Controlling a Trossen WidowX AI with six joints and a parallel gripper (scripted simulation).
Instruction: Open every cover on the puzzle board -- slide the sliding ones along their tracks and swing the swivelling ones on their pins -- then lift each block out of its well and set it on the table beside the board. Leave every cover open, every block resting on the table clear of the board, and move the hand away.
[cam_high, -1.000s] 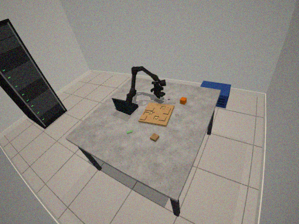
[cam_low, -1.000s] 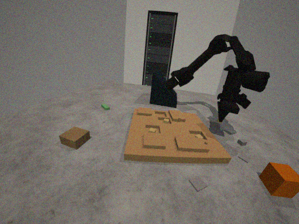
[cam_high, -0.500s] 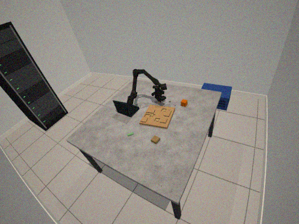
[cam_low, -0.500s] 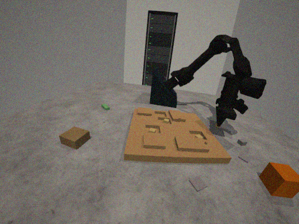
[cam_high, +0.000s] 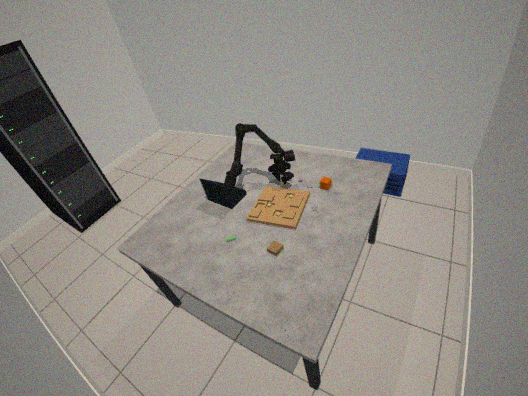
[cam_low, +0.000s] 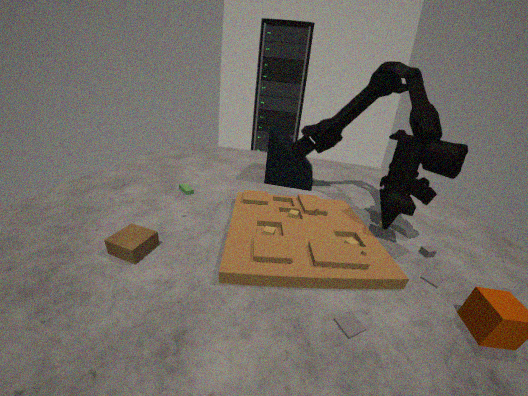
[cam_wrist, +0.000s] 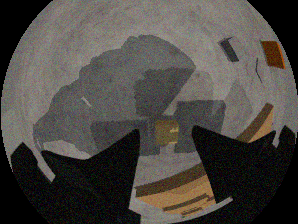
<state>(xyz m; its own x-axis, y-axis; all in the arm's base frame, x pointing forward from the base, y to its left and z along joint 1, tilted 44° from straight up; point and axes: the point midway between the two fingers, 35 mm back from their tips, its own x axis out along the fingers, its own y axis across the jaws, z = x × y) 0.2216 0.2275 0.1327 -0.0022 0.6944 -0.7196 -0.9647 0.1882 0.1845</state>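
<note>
My gripper tip is now 220 mm to the left of the tan puzzle board, 110 mm short of it and 10 mm below it. The rest, counted from my gripper tip: small green piece 530 mm to the right; then orange cube 280 mm ahead, 70 mm to the left, 20 mm above; then brown block 480 mm to the right, 260 mm ahead, 10 mm above.
</note>
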